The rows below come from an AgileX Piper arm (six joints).
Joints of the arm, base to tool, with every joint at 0 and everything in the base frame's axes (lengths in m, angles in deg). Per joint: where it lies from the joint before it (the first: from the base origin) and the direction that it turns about. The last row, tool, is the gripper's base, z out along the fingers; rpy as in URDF.
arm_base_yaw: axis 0 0 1 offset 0 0 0.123
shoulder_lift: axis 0 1 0 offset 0 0 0
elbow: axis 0 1 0 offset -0.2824 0 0.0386
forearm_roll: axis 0.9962 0 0.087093 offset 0.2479 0 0.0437
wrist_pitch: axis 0 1 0 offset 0 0 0
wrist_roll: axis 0.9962 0 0.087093 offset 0.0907 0 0.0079
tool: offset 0 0 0 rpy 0 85 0
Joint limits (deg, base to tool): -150..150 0..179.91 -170..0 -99.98..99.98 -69.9..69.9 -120..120
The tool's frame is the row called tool.
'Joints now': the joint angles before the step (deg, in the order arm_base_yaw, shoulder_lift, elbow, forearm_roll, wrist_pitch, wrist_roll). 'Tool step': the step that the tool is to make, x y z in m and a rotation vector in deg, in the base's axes. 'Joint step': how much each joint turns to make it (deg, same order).
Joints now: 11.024 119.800 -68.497 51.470 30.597 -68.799
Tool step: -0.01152 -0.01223 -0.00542 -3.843 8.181 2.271
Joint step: -1.229 0.000 0.000 -12.572 6.717 10.155
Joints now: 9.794 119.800 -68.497 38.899 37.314 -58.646
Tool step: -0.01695 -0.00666 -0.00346 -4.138 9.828 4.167
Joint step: -0.141 0.000 0.065 -10.081 9.265 7.075
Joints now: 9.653 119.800 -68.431 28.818 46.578 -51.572
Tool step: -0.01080 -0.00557 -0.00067 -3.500 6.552 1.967
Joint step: 0.000 -0.001 0.001 -5.926 6.193 4.435
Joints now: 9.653 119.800 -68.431 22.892 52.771 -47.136
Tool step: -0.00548 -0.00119 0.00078 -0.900 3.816 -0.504
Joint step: 0.000 -0.001 0.001 -1.213 3.421 2.422
